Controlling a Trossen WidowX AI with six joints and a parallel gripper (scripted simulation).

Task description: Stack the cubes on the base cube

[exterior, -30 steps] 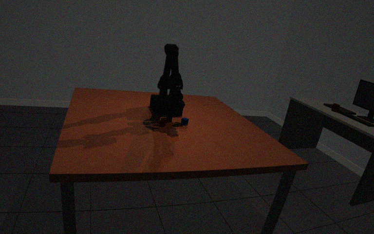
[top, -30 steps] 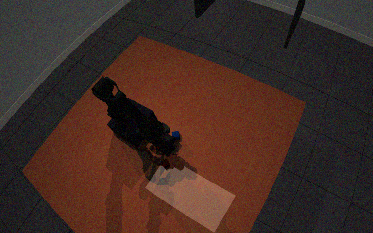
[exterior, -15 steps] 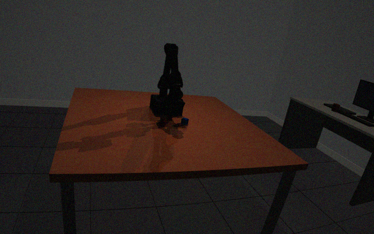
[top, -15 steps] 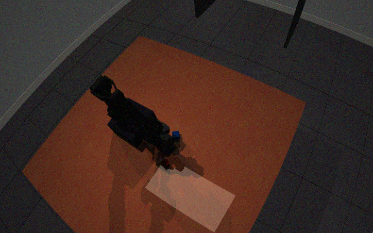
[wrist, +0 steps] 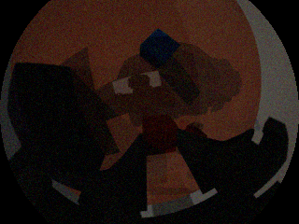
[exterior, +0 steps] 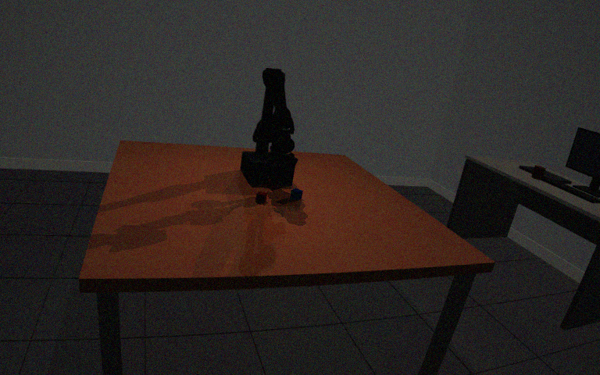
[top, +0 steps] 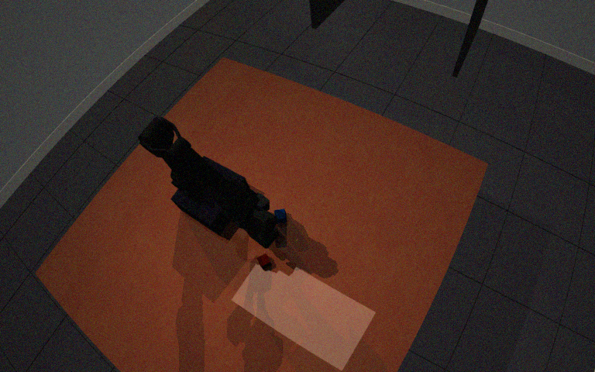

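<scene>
The blue base cube lies 10 cm to the left of my gripper tip, 3 cm below it and 2 cm ahead of it.
</scene>
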